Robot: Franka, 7 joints.
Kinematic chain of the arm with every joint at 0, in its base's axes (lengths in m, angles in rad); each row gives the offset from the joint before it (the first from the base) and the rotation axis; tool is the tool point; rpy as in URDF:
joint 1: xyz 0 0 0.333 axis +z
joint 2: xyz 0 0 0 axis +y
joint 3: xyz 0 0 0.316 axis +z
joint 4: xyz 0.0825 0 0 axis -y
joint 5: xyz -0.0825 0 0.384 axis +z
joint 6: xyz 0 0 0 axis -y
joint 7: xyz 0.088 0 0 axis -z
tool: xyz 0 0 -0.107 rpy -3.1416 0 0
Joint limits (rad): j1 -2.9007..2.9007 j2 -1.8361..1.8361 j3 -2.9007..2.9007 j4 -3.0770..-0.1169 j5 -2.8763..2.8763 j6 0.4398..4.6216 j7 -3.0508..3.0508
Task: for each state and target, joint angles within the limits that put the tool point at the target. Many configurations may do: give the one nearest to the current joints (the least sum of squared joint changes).
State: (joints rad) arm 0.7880 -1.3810 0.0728 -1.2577 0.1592 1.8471 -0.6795
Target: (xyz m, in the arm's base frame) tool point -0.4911 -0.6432 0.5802
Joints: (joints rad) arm 0.9295 -1.6790 0.0177 -0.6216 0.1635 2.3256 -0.6795
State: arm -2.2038 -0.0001 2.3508 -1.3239 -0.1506 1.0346 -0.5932
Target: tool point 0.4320 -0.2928 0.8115
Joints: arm -2.5715 -0.0263 2.0073 -1.1440 -0.2496 1.5008 -0.5932
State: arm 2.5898 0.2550 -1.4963 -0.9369 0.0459 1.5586 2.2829
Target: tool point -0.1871 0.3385 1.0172
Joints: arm 2.9007 0.2852 -1.4000 -0.3968 0.0896 1.4842 2.2829
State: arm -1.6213 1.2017 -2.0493 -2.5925 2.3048 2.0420 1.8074
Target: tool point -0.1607 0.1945 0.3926
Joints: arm -1.4457 1.3631 -2.0653 -3.0770 2.4424 2.7474 1.8074
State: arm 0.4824 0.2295 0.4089 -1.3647 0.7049 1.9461 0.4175
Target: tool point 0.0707 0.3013 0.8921
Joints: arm 0.6175 -0.6302 0.2631 -1.5605 0.6207 1.5514 0.4175
